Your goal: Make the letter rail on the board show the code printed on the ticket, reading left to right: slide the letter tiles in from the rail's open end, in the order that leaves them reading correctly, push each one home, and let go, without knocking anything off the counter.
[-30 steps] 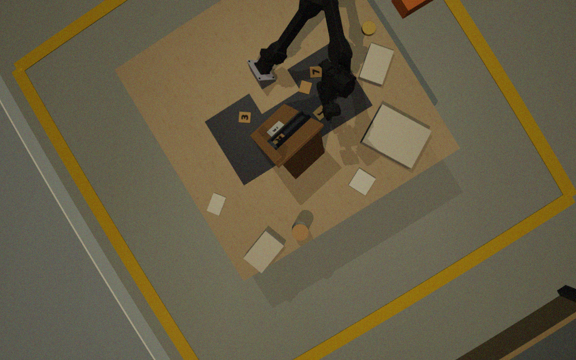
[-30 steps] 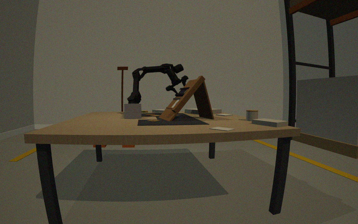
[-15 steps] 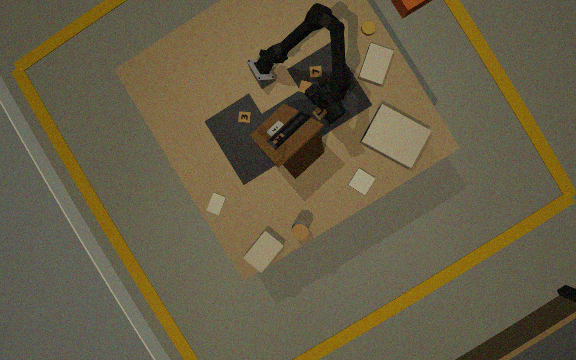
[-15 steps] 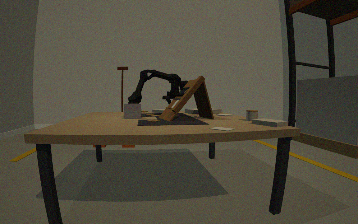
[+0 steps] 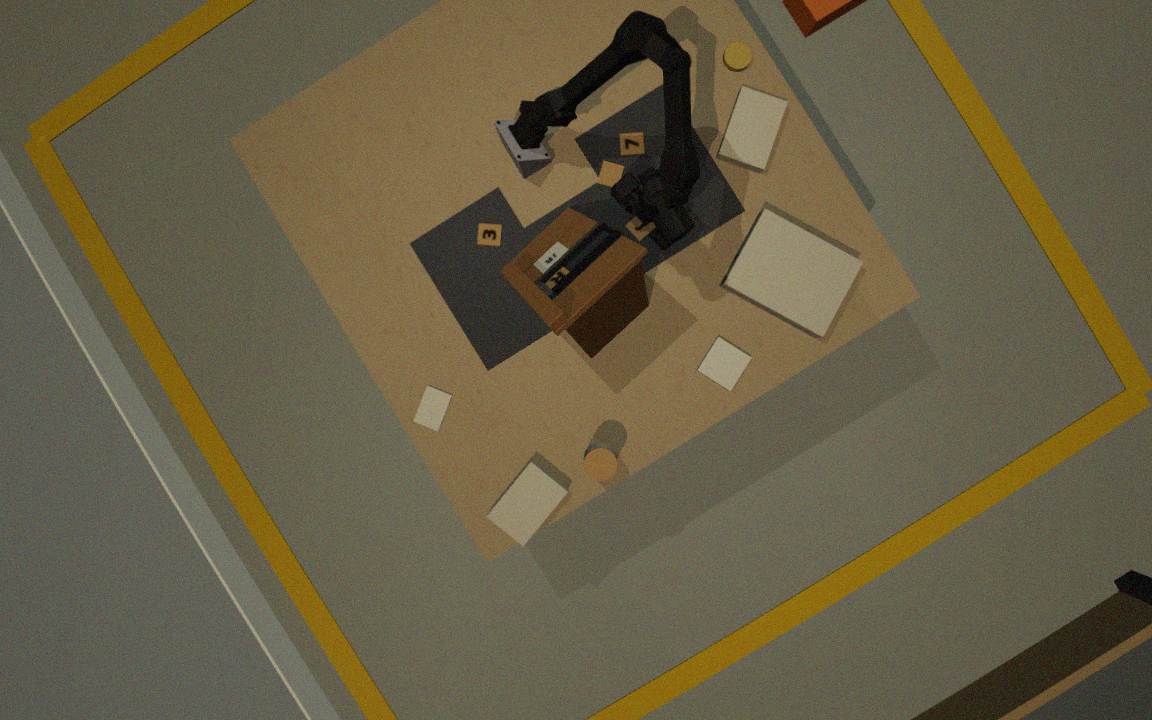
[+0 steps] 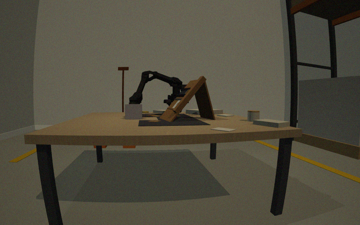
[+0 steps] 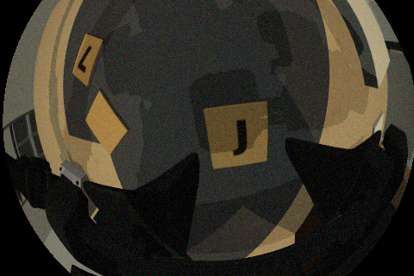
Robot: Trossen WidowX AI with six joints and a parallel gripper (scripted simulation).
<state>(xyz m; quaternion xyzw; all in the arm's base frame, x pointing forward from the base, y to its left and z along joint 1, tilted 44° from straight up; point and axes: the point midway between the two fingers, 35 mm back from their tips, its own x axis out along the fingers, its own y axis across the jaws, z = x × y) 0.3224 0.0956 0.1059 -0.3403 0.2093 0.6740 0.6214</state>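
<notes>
The j tile lies 3 cm below my gripper tip. From my gripper tip the other things lie so: white box (30 cm ahead, 25 cm to the left, 1 cm below); white ticket (24 cm to the right, 8 cm above, 2 cm behind); dark mat (14 cm to the right, 12 cm behind, 3 cm below).
</notes>
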